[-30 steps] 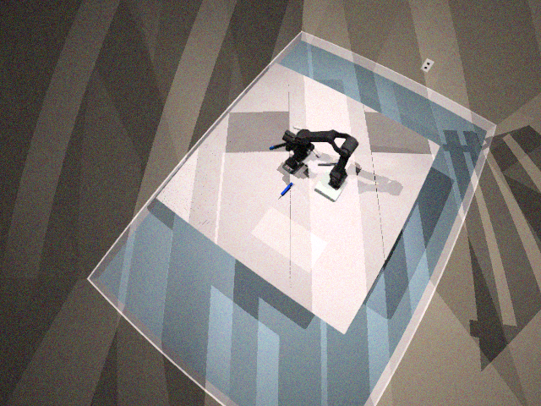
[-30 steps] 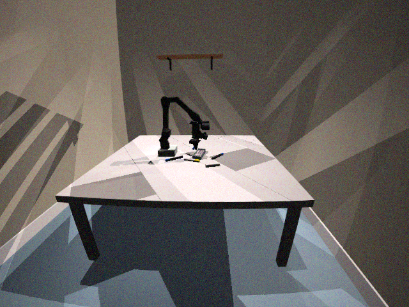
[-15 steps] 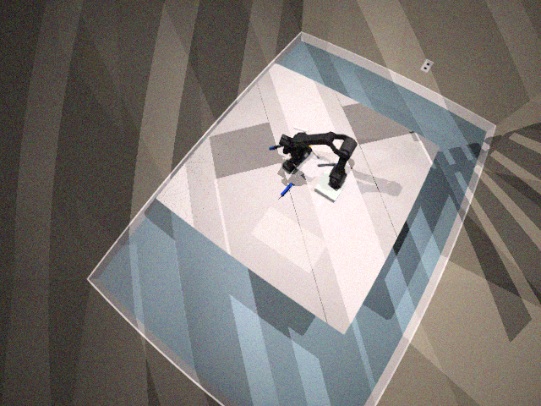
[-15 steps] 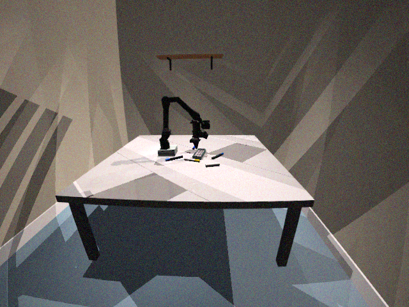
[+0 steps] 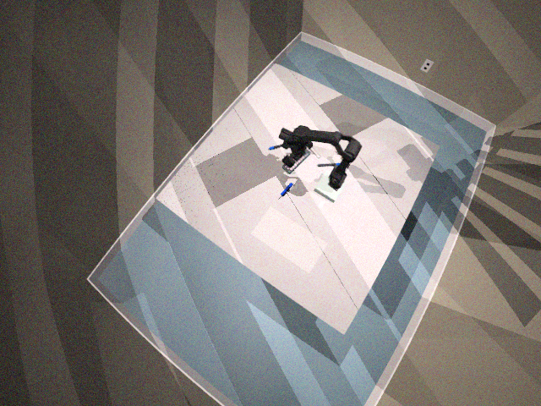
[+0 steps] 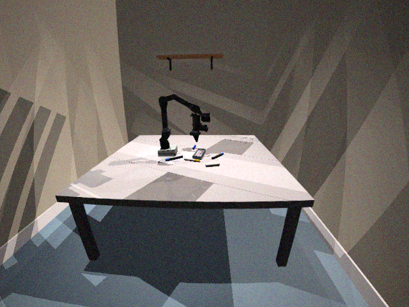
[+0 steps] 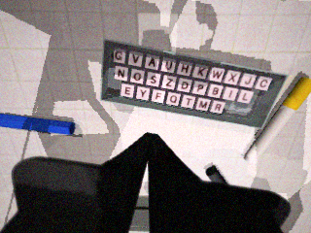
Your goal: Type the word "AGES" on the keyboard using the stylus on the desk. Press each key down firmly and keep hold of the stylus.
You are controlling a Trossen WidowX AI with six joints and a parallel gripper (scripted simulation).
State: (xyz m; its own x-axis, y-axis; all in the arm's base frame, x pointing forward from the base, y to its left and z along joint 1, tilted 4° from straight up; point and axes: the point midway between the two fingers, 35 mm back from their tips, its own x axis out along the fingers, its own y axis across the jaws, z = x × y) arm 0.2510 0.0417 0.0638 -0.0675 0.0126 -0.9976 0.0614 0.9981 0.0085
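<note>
Now: gripper tip 18 cm to the right of the stylus, 9 cm above it and 5 cm past it.
</note>
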